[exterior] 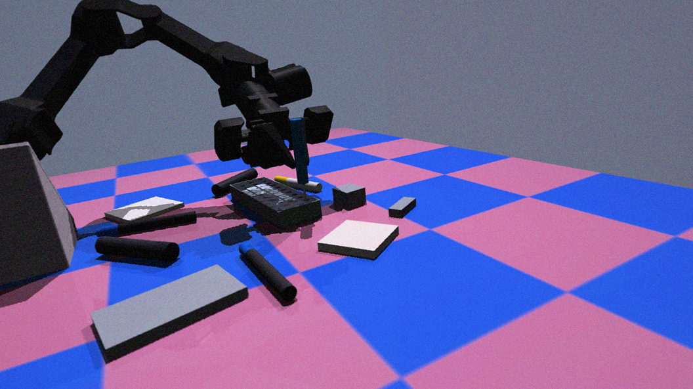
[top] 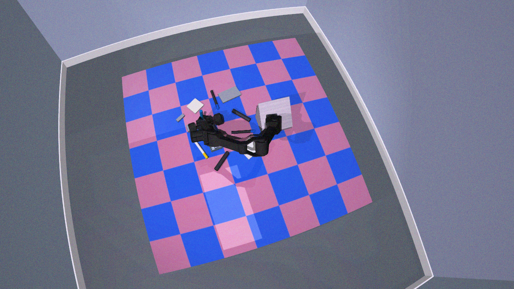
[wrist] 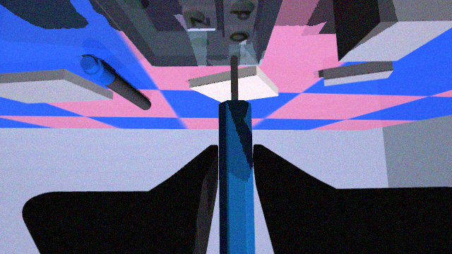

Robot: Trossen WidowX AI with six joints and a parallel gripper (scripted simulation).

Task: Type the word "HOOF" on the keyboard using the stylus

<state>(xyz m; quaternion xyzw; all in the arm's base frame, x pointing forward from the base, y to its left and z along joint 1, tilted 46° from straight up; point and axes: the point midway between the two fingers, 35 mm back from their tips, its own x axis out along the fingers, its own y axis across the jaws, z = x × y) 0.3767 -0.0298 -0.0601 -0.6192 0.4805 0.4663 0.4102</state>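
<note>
My gripper tip is now 10 mm above the blue stylus. From my gripper tip the other things lie so: white pad: 30 mm ahead, 120 mm to the right, 80 mm below; then stylus tip: 50 mm below; then white-and-yellow marker: 30 mm ahead, 180 mm to the left, 70 mm below.
</note>
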